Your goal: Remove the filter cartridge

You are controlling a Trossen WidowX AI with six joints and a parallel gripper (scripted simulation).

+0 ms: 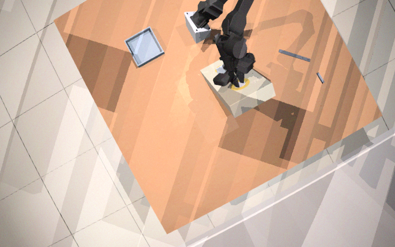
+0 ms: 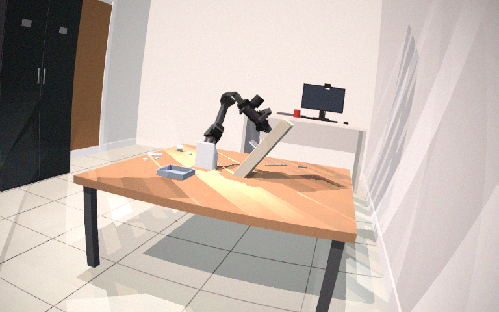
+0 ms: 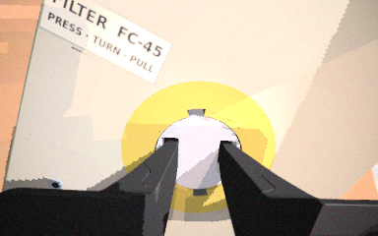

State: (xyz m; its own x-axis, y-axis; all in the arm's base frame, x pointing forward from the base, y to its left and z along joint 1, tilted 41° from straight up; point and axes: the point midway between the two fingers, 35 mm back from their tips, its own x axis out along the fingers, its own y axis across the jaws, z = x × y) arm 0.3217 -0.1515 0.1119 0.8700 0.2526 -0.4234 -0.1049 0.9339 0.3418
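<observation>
Right now the white filter cartridge is 1 cm ahead of my gripper tip and 1 cm below it. The rest, counted from my gripper tip: grey tray 46 cm behind, 23 cm to the right, 24 cm below; then cream service panel 4 cm behind, 8 cm below.
</observation>
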